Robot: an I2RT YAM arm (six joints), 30 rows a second.
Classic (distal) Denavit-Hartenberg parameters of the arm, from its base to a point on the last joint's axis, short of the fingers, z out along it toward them. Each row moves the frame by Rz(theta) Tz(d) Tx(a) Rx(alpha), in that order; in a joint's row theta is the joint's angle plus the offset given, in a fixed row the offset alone. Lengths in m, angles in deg.
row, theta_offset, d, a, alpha
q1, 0, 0.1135, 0.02, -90
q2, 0, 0, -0.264, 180
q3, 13.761, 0, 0.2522, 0
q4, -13.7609, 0, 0.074, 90
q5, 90, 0, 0, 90
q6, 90, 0.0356, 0, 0
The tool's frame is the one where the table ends.
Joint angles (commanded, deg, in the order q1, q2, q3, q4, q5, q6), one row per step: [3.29 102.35 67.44 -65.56 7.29 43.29]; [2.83 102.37 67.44 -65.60 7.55 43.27]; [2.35 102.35 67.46 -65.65 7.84 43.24]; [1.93 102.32 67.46 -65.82 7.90 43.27]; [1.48 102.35 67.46 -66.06 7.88 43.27]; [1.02 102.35 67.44 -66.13 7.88 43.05]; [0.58 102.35 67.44 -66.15 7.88 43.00]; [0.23 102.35 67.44 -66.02 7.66 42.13]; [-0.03 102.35 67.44 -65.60 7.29 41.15]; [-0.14 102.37 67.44 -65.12 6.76 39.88]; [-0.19 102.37 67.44 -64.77 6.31 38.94]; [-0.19 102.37 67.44 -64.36 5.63 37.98]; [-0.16 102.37 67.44 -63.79 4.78 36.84]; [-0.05 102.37 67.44 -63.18 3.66 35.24]
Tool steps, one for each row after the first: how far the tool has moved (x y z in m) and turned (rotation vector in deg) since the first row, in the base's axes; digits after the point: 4 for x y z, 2 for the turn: [0.0000 -0.0025 -0.0001 -0.26 0.05 -0.39]; [0.0001 -0.0051 0.0002 -0.53 0.05 -0.79]; [-0.0002 -0.0073 0.0004 -0.61 0.19 -1.23]; [-0.0006 -0.0096 0.0003 -0.60 0.46 -1.68]; [-0.0008 -0.0119 0.0003 -0.56 0.58 -1.93]; [-0.0008 -0.0142 0.0003 -0.55 0.61 -2.32]; [-0.0006 -0.0158 0.0002 -0.17 0.61 -1.86]; [0.0001 -0.0169 0.0000 0.38 0.32 -1.23]; [0.0011 -0.0171 -0.0003 1.12 0.03 -0.19]; [0.0017 -0.0171 -0.0004 1.73 -0.21 0.60]; [0.0025 -0.0167 -0.0006 2.55 -0.51 1.43]; [0.0035 -0.0160 -0.0008 3.57 -0.97 2.46]; [0.0047 -0.0148 -0.0010 4.91 -1.45 3.99]
